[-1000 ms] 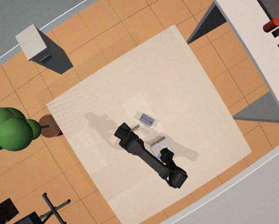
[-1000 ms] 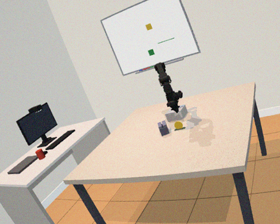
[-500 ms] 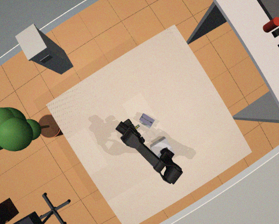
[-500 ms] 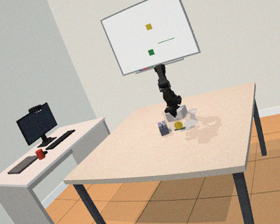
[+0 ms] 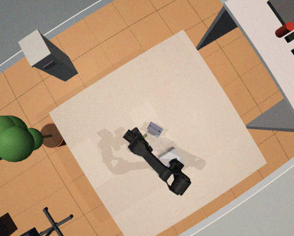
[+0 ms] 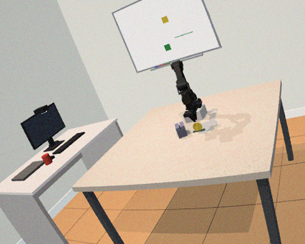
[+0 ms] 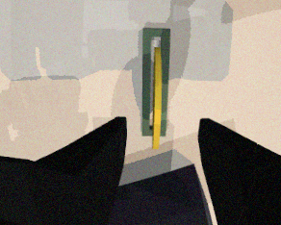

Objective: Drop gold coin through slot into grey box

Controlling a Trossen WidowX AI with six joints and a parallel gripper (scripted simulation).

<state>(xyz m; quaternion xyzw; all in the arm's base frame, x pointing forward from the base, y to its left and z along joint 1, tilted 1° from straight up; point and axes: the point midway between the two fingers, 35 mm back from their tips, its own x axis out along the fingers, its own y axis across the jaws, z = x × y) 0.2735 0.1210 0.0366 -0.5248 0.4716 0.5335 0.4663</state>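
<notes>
The thin gold coin is 4 cm below my gripper tip.
</notes>
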